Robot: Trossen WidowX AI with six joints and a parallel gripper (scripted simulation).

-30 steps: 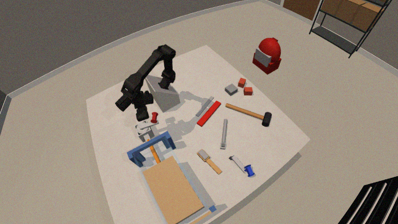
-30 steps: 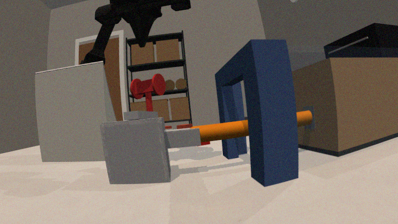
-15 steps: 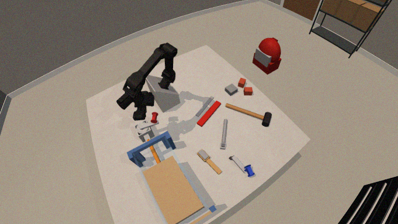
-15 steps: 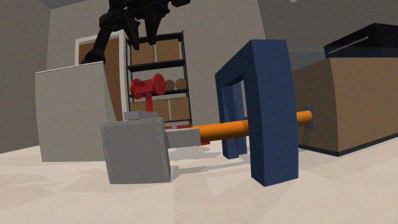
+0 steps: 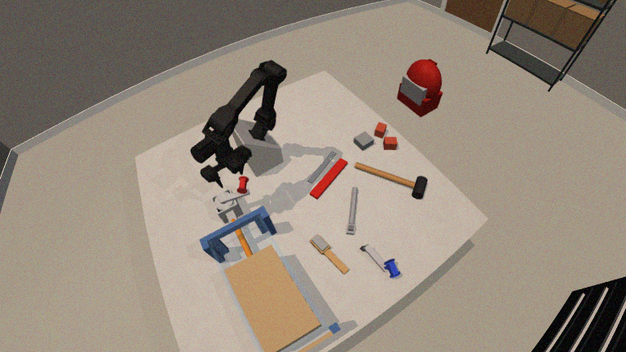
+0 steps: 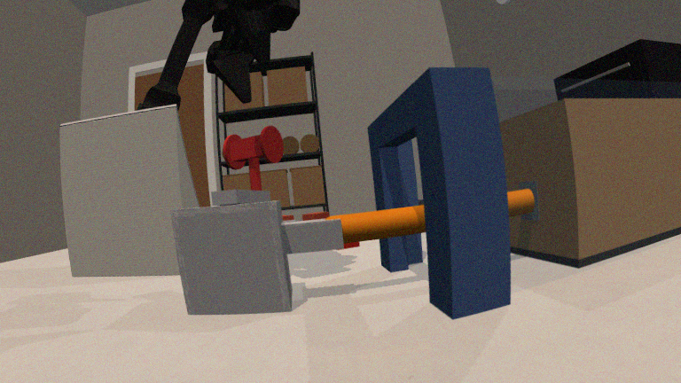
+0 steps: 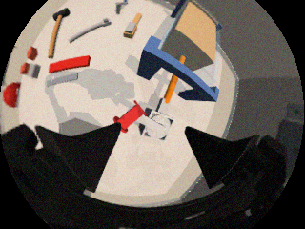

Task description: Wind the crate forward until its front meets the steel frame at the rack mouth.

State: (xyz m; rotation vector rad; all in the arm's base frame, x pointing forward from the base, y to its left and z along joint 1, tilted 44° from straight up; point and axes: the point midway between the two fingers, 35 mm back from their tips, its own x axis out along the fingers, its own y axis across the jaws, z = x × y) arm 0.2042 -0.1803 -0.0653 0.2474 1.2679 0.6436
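Now: the red knob 10 mm behind my gripper tip, 30 mm to the left of it and 80 mm below it. Round my gripper tip: grey winch: 40 mm behind, 80 mm to the right, 180 mm below; blue steel frame: 130 mm ahead, 70 mm to the right, 110 mm below; red-knobbed crank: 20 mm behind, 10 mm to the right, 110 mm below.
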